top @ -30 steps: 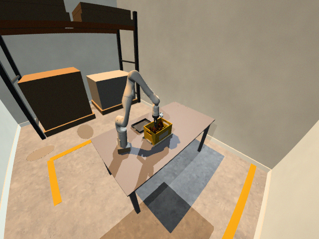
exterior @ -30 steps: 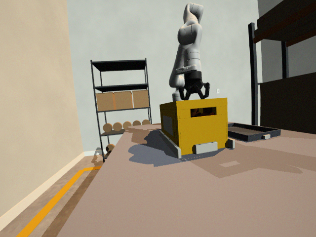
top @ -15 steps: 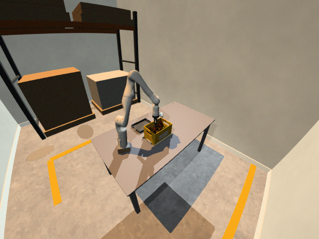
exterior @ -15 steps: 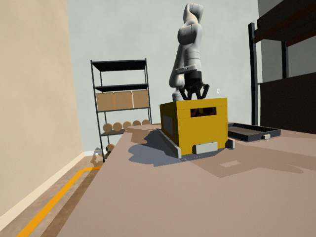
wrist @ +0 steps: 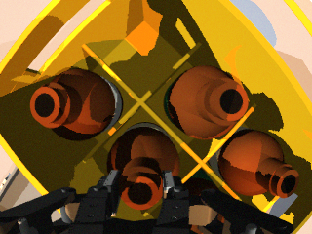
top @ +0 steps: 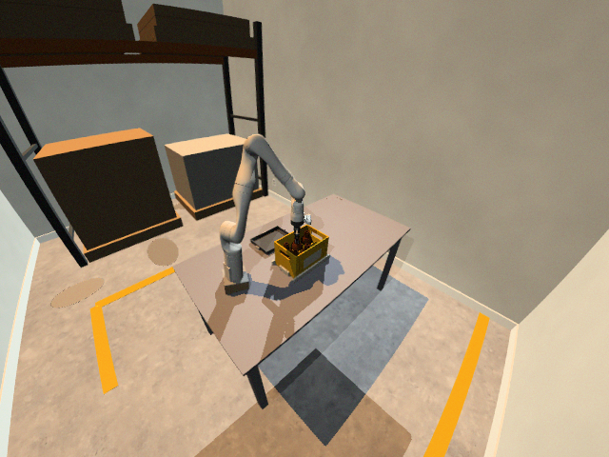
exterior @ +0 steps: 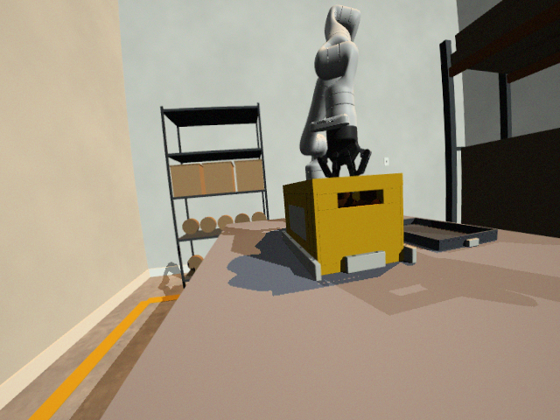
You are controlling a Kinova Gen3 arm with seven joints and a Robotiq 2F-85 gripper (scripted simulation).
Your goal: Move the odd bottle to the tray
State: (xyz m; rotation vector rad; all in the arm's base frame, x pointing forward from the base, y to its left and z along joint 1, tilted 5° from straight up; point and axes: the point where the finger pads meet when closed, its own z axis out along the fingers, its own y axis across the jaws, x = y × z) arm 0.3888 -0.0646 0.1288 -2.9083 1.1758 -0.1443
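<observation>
My gripper is now 4 cm to the left of the yellow crate and 7 cm above it. Round my hand: dark tray: 25 cm to the left, 14 cm below; brown bottle: 9 cm behind, 8 cm to the right, 7 cm below.
</observation>
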